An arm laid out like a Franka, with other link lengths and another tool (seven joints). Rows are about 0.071 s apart.
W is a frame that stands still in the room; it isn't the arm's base.
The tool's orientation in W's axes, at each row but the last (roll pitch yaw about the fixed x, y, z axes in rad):
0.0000, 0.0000, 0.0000
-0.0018, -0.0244, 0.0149
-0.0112, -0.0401, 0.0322
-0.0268, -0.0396, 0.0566
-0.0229, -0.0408, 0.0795
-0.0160, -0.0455, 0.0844
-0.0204, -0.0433, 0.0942
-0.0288, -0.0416, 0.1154
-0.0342, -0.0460, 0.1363
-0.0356, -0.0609, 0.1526
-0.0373, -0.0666, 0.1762
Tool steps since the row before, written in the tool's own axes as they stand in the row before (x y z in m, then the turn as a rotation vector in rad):
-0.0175, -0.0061, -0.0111, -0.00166, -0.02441, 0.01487
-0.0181, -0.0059, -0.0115, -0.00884, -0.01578, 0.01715
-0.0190, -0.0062, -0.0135, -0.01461, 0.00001, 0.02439
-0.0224, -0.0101, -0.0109, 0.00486, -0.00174, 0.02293
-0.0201, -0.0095, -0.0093, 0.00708, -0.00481, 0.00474
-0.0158, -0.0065, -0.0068, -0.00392, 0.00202, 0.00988
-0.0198, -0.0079, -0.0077, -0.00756, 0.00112, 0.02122
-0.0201, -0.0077, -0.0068, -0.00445, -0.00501, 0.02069
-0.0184, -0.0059, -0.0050, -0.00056, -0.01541, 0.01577
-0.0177, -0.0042, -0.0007, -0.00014, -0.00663, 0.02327
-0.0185, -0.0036, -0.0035, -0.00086, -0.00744, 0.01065
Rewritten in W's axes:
-0.0175, -0.0061, -0.0111, -0.00166, -0.02441, 0.01487
-0.0177, -0.0062, -0.0119, -0.00902, -0.01589, 0.01696
-0.0182, -0.0069, -0.0142, -0.01558, -0.00022, 0.02378
-0.0213, -0.0116, -0.0115, 0.00400, -0.00090, 0.02314
-0.0189, -0.0112, -0.0099, 0.00723, -0.00414, 0.00513
-0.0149, -0.0079, -0.0074, -0.00453, 0.00180, 0.00966
-0.0186, -0.0098, -0.0084, -0.00858, 0.00075, 0.02085
-0.0188, -0.0101, -0.0074, -0.00477, -0.00499, 0.02062
-0.0172, -0.0085, -0.0056, 0.00072, -0.01490, 0.01624
-0.0168, -0.0069, -0.0016, -0.00067, -0.00597, 0.02344
-0.0173, -0.0069, -0.0046, -0.00033, -0.00721, 0.01084

